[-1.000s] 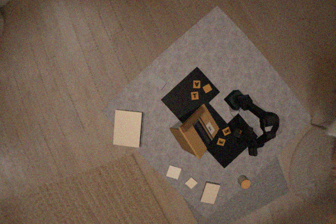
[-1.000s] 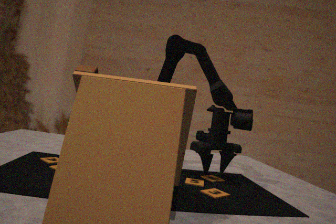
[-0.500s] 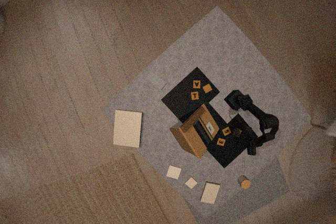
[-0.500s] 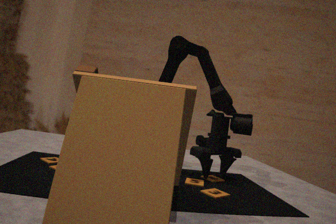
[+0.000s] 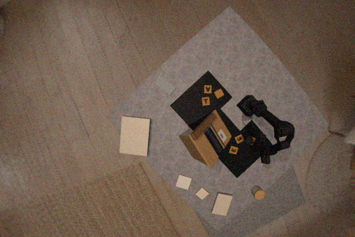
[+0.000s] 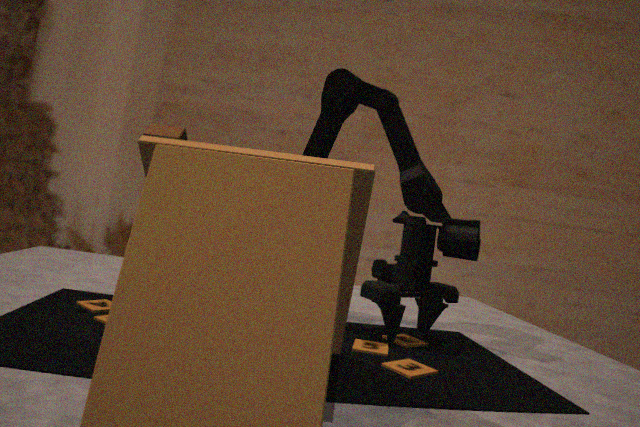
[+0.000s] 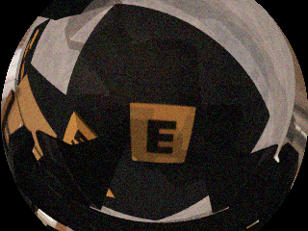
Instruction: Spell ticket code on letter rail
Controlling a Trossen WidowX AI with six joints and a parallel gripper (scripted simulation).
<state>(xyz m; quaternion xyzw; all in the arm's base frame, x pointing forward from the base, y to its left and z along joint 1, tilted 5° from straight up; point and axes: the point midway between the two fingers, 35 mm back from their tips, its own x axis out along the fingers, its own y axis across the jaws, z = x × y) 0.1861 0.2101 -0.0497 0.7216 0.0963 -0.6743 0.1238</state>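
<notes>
Right now the tan letter tile e is right at my gripper tip. From my gripper tip the other things lie so: black mat (24 cm to the right, 2 cm ahead); then grey slab (77 cm to the right, 10 cm ahead); then white ticket (23 cm to the right, 12 cm ahead, 8 cm above).
</notes>
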